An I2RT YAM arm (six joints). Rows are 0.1 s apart.
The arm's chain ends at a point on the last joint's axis. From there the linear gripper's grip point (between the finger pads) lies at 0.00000 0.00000 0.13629 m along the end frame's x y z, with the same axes.
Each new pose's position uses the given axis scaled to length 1; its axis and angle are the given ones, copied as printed.
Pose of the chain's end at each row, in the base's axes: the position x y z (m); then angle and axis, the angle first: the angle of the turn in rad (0 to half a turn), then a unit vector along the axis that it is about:
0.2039 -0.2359 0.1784 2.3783 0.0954 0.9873 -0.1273
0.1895 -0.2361 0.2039 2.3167 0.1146 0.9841 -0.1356
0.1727 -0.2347 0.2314 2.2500 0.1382 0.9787 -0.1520
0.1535 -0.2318 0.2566 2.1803 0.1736 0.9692 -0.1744
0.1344 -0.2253 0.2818 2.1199 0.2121 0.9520 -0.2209
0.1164 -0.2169 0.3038 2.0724 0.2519 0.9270 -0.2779
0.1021 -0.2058 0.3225 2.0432 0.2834 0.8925 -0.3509
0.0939 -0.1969 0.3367 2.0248 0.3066 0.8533 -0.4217
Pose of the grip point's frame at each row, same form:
0.2941 -0.2744 0.0837 2.3783 0.0954 0.9873 -0.1273
0.2845 -0.2781 0.1156 2.3167 0.1146 0.9841 -0.1356
0.2718 -0.2824 0.1509 2.2500 0.1382 0.9787 -0.1520
0.2553 -0.2874 0.1851 2.1803 0.1736 0.9692 -0.1744
0.2354 -0.2936 0.2208 2.1199 0.2121 0.9520 -0.2209
0.2130 -0.2990 0.2539 2.0724 0.2519 0.9270 -0.2779
0.1907 -0.3023 0.2849 2.0432 0.2834 0.8925 -0.3509
0.1731 -0.3050 0.3118 2.0248 0.3066 0.8533 -0.4217

